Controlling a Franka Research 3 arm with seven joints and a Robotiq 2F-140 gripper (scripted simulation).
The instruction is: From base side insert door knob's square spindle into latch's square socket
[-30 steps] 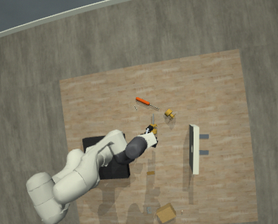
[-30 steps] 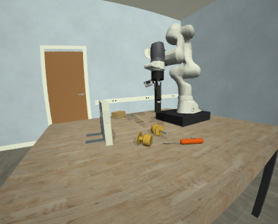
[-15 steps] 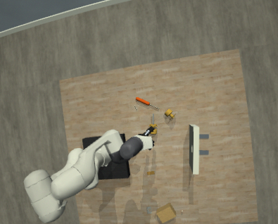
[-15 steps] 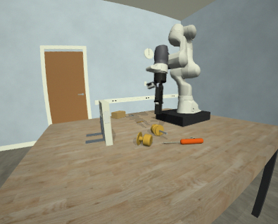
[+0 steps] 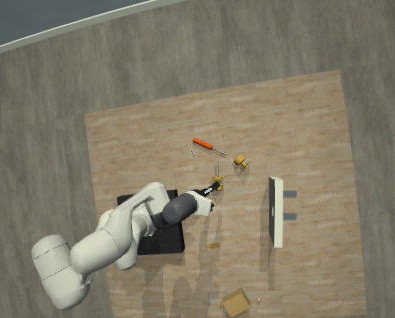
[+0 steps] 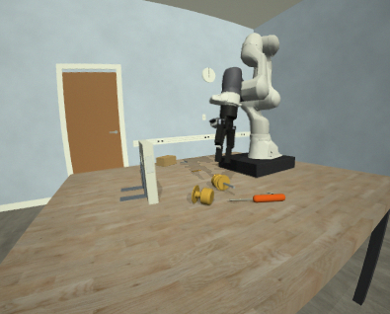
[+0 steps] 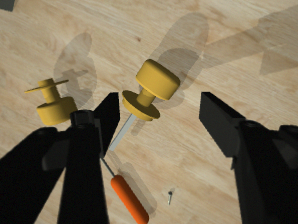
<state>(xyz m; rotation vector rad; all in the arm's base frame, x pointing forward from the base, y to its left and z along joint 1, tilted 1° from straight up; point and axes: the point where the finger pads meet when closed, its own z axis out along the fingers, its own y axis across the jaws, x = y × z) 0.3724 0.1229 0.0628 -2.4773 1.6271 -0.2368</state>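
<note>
Now: hand 10 cm above the brass door knob, 3 cm to the right of it and 3 cm short of it. Round my hand: brass knob 17 cm ahead, 10 cm to the left, 10 cm below; then screw 19 cm to the left, 13 cm below, 8 cm behind; then cardboard box 65 cm to the right, 11 cm below, 3 cm ahead.
</note>
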